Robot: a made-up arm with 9 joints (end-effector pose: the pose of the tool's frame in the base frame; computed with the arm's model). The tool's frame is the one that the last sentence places.
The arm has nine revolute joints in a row. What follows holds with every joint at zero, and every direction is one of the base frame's. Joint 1 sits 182.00 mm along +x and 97.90 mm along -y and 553.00 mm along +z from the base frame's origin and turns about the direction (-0.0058, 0.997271, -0.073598), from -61.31 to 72.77 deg. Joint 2 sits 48.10 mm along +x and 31.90 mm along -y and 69.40 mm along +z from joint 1 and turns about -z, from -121.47 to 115.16 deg. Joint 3 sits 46.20 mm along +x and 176.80 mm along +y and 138.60 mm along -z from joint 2 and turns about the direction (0.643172, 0.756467, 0.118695), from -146.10 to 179.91 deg. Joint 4 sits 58.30 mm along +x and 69.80 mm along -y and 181.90 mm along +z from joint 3 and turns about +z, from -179.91 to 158.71 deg. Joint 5 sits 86.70 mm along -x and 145.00 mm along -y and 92.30 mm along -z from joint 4 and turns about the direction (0.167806, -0.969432, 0.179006), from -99.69 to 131.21 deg. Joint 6 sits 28.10 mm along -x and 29.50 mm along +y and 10.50 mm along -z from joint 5 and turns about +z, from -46.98 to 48.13 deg. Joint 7 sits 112.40 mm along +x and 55.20 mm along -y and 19.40 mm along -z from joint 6 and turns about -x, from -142.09 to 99.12 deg. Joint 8 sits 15.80 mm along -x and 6.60 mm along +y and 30.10 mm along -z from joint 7 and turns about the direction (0.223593, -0.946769, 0.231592), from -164.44 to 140.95 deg. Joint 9 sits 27.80 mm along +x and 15.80 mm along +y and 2.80 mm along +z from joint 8 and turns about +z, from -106.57 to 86.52 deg. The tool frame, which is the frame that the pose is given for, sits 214.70 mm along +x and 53.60 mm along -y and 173.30 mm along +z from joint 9; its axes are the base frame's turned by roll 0.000, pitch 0.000 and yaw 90.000 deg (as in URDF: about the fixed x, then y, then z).
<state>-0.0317 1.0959 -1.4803 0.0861 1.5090 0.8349 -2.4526 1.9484 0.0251</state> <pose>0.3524 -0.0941 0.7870 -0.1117 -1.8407 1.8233</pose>
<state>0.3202 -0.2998 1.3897 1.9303 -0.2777 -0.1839 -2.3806 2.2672 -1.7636</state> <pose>0.1470 0.0097 0.4370 0.8761 1.7222 -1.9626</pose>
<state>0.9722 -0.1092 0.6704 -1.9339 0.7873 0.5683 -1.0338 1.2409 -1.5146</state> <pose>0.0750 -0.1103 0.6034 -0.2465 -0.4975 -0.5398</pose>
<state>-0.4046 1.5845 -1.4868 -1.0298 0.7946 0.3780 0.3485 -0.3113 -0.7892</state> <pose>0.5051 0.2350 0.7066 -1.8806 0.2433 -1.9359</pose>
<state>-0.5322 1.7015 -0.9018 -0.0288 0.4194 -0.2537 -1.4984 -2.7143 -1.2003</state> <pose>0.1373 -0.3541 0.6465 0.9639 0.7512 -0.3576</pose>
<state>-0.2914 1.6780 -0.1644 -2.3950 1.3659 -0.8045 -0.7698 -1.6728 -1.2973</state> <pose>0.5679 0.1184 0.5974 0.1023 1.2913 2.6220</pose>
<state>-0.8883 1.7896 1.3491 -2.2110 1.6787 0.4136 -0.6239 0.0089 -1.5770</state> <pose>0.0404 -0.2999 0.7230 0.7061 -0.0207 -1.8235</pose>
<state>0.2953 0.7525 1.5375 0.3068 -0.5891 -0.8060 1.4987 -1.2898 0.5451</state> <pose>-0.1078 -0.2221 0.0169 -1.5376 -2.3798 -0.6272</pose>
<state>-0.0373 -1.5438 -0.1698 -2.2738 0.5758 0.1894 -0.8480 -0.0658 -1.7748</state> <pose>-0.1095 -0.3203 0.4815 0.8568 -0.6810 -0.3514</pose>
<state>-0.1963 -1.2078 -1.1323 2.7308 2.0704 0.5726 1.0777 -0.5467 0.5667</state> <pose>-0.1663 -0.1491 0.8956 -0.0257 0.7799 -0.8364</pose>
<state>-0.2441 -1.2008 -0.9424 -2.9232 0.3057 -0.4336 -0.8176 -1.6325 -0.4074</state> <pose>0.1263 -0.0245 0.1953 1.8745 -1.3168 0.2169</pose>
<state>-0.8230 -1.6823 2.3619 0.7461 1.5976 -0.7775 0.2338 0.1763 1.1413</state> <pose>0.5696 -0.0859 0.2076 1.3464 -0.3688 2.3831</pose>
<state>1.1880 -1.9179 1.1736 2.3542 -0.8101 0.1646 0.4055 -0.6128 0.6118</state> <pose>-0.0772 -0.3062 0.7930 0.3231 1.5338 -0.3938</pose>
